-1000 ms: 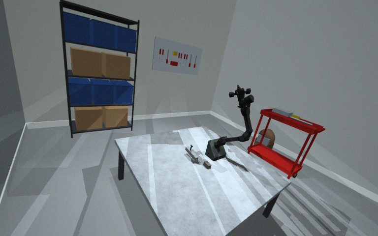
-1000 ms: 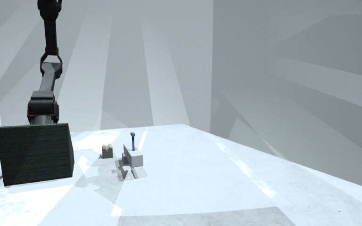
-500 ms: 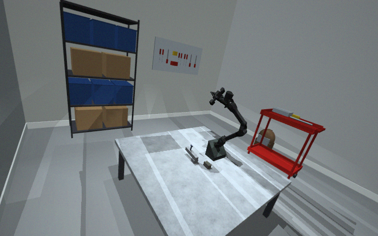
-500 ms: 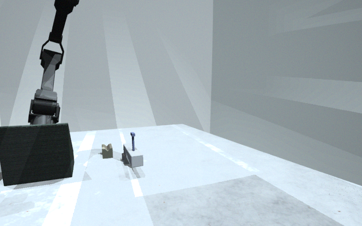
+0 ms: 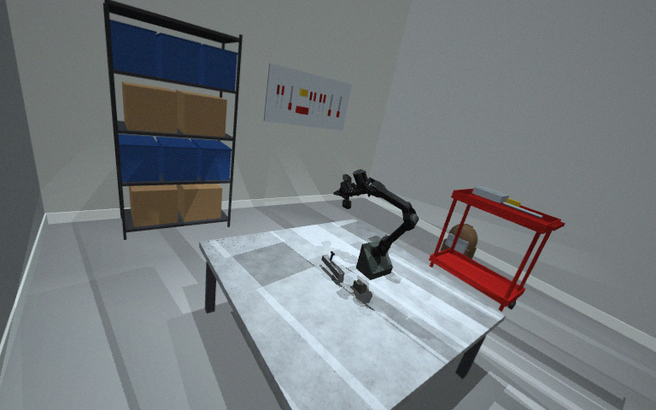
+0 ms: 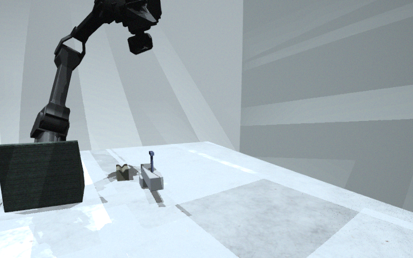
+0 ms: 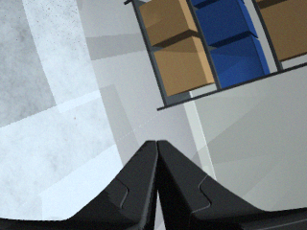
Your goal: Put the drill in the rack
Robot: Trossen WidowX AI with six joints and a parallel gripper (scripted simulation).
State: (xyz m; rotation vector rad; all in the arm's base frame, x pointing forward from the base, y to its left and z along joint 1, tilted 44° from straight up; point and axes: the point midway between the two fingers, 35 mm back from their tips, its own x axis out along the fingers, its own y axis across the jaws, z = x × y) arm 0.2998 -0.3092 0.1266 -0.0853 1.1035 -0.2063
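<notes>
The grey holder block lies 140 mm to the left of my gripper tip and 400 mm below it. Also, from my gripper tip: rack (90 mm behind, 300 mm to the left, 430 mm below).
</notes>
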